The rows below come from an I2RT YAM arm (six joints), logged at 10 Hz.
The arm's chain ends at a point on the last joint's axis. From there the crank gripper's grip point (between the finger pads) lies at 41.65 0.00 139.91 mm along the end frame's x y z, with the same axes.
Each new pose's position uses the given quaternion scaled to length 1; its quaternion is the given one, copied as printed.
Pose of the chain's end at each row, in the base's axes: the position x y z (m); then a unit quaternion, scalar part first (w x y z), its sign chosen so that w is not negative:
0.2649, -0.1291, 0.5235, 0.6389, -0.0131, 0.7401, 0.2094
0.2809, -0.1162, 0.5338, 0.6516, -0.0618, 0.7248, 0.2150
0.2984, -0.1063, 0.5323, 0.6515, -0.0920, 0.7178, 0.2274
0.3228, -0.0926, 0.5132, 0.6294, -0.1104, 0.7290, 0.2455
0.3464, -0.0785, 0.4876, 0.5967, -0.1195, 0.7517, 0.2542
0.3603, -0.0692, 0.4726, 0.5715, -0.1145, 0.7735, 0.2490
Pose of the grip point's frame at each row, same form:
0.3888, -0.0731, 0.4705, 0.6389, -0.0131, 0.7401, 0.2094
0.4034, -0.0534, 0.4852, 0.6516, -0.0618, 0.7248, 0.2150
0.4178, -0.0370, 0.4849, 0.6515, -0.0920, 0.7178, 0.2274
0.4360, -0.0169, 0.4605, 0.6294, -0.1104, 0.7290, 0.2455
0.4526, 0.0001, 0.4255, 0.5967, -0.1195, 0.7517, 0.2542
0.4627, 0.0075, 0.4022, 0.5715, -0.1145, 0.7735, 0.2490

